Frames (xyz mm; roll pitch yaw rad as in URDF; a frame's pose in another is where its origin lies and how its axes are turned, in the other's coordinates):
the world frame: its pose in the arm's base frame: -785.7 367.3 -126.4 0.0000 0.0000 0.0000
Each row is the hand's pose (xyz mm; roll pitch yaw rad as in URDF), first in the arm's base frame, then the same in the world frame.
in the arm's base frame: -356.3 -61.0 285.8 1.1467 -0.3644 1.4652
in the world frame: 429.4 -428.3 412.2 1.1467 -0.3644 1.4652
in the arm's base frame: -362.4 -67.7 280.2 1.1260 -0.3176 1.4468
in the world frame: 423.3 -435.0 406.6 1.1260 -0.3176 1.4468
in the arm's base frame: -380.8 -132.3 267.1 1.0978 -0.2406 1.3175
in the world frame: 404.9 -499.6 393.5 1.0978 -0.2406 1.3175
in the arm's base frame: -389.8 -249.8 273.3 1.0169 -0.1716 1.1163
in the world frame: 395.9 -617.1 399.7 1.0169 -0.1716 1.1163
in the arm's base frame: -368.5 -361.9 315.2 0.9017 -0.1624 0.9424
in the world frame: 417.2 -729.2 441.6 0.9017 -0.1624 0.9424
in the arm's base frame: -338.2 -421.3 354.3 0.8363 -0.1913 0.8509
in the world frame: 447.5 -788.6 480.7 0.8363 -0.1913 0.8509
